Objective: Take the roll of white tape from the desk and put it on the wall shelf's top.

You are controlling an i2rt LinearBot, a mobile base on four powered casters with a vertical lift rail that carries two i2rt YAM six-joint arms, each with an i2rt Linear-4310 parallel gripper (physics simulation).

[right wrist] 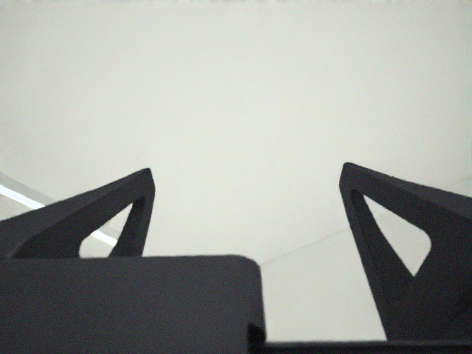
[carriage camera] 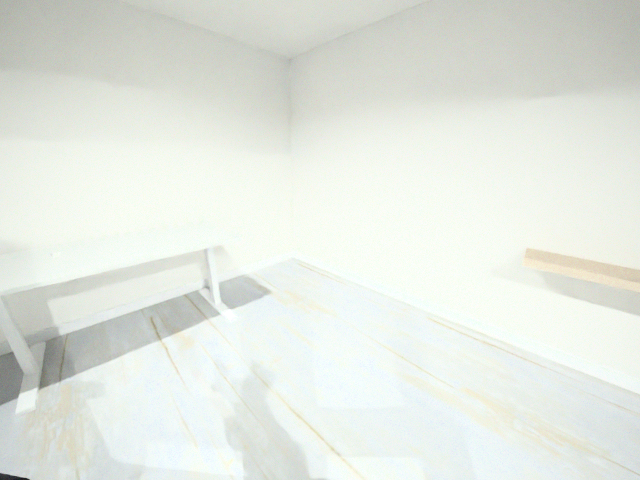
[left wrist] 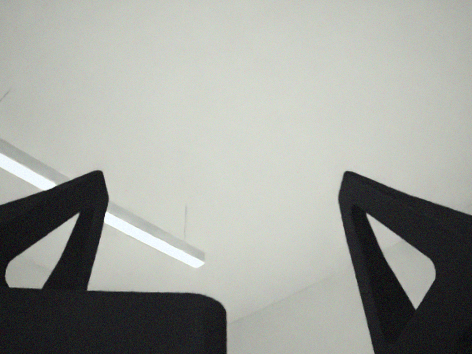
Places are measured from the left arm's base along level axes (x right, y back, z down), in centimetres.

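Pixels of known places: left gripper, between the fingertips: [left wrist: 223, 184]; right gripper, between the fingertips: [right wrist: 246, 176].
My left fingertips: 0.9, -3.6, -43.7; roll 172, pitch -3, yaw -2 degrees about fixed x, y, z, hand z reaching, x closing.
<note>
Behind a point stands the place of what it marks, as x, y, z.
The white desk [carriage camera: 118, 254] @[-99.2, -125.4, 12.1] stands against the left wall in the carriage view, washed out by bright light. A tiny pale spot shows on its top toward the left; whether it is the roll of white tape I cannot tell. The wall shelf [carriage camera: 584, 268] @[174.8, -111.1, 9.2], a light wooden board, is fixed to the right wall and runs out of view at the right edge. My left gripper [left wrist: 223, 184] @[0.9, -3.6, -43.7] is open and empty, pointing up at the ceiling. My right gripper [right wrist: 246, 176] @[65.8, -3.4, -43.5] is open and empty, also facing the ceiling. Both are far from desk and shelf.
The desk's white legs [carriage camera: 212, 276] @[-67.9, -180.7, 53.1] and feet stand on the pale plank floor [carriage camera: 361, 382] @[55.2, -105.2, 84.2]. The room's corner lies between desk and shelf. A ceiling lamp [left wrist: 155, 241] @[-29.7, -113.8, -123.6] [right wrist: 20, 196] @[-48.1, -92.3, -123.7] hangs overhead. A dark shape shows at the carriage view's bottom left corner.
</note>
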